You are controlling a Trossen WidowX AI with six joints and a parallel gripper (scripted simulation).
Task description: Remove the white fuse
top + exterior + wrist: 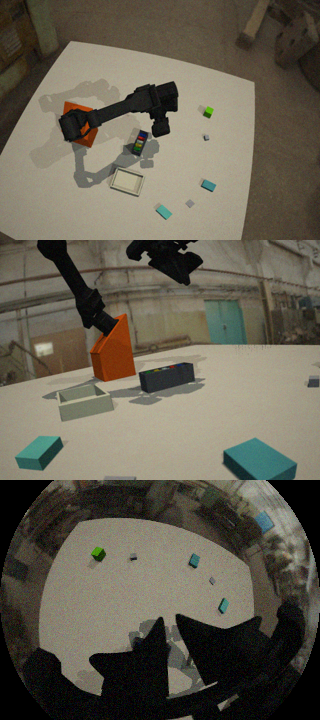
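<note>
Now: the white fuse 100 mm behind my gripper tip, 20 mm to the right of it and 180 mm below it. From my gripper tip the other things lie so: blue fuse 100 mm behind, 20 mm to the left, 180 mm below; then yellow fuse 100 mm behind, 40 mm to the right, 180 mm below; then red fuse 100 mm behind, 180 mm below.
</note>
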